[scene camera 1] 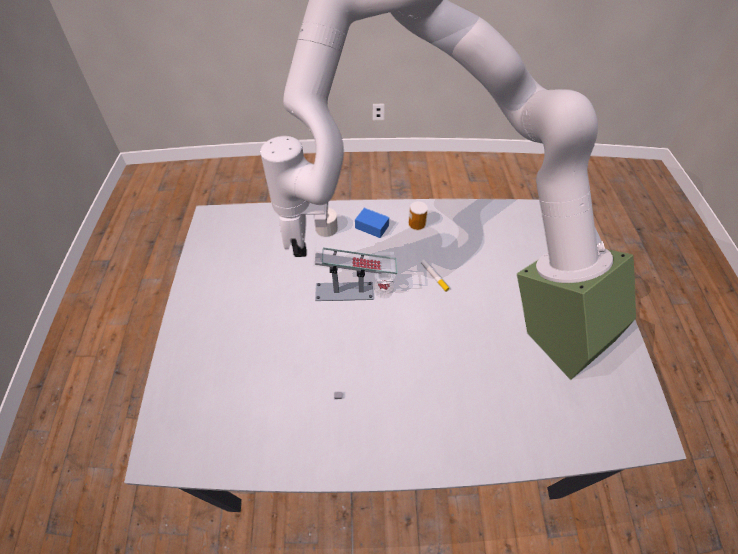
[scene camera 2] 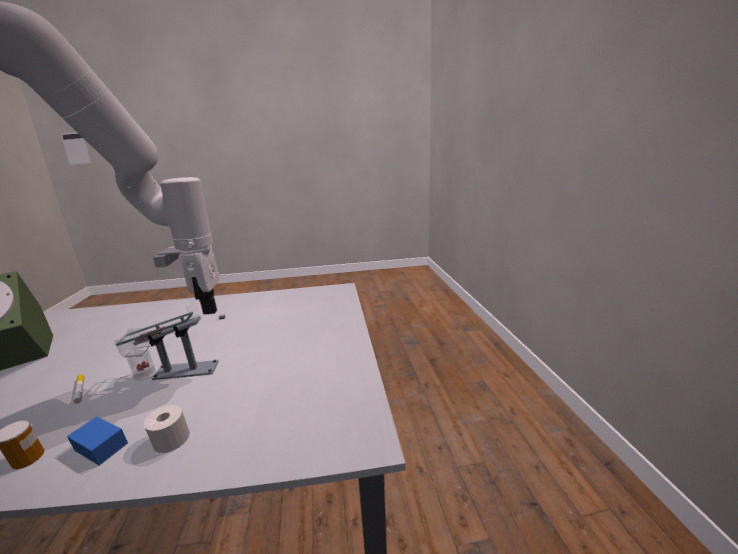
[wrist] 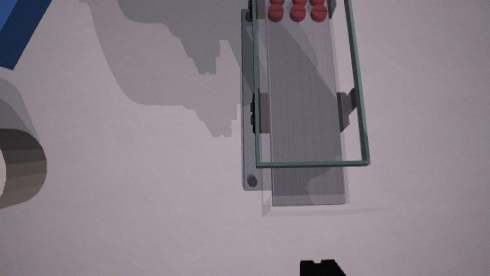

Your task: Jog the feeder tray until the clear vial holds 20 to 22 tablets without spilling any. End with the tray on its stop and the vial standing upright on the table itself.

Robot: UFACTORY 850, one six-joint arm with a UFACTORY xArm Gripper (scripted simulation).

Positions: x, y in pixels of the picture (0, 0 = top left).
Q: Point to a feeder tray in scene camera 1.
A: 344, 291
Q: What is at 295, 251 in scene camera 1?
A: My gripper.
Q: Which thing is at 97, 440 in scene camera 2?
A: A blue block.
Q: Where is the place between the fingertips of my gripper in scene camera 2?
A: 210, 312
